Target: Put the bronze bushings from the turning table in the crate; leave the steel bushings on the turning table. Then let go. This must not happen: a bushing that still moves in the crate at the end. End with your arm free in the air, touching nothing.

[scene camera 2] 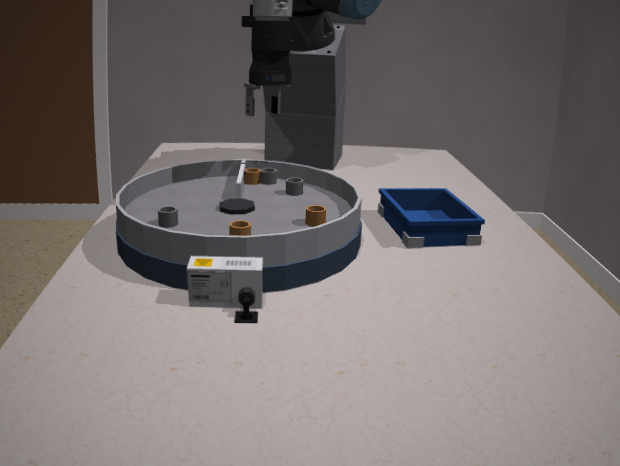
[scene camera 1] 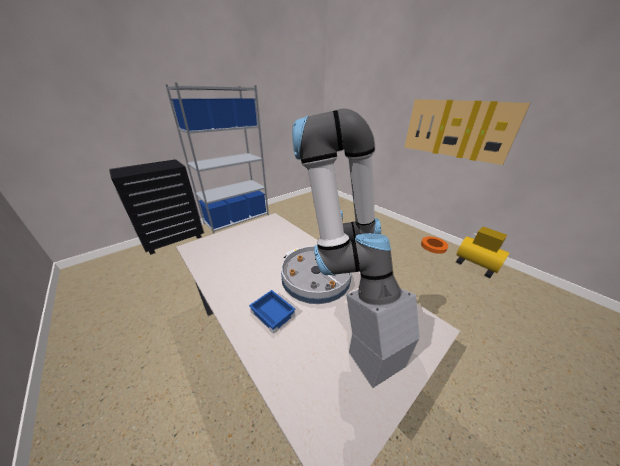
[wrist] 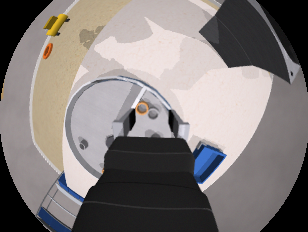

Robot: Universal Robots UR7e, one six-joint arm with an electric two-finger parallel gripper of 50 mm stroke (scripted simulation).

same spot on blue crate: [scene camera 2: 439,205] = [scene camera 1: 275,328]
same spot on grey turning table: [scene camera 1: 298,286] = [scene camera 2: 331,203]
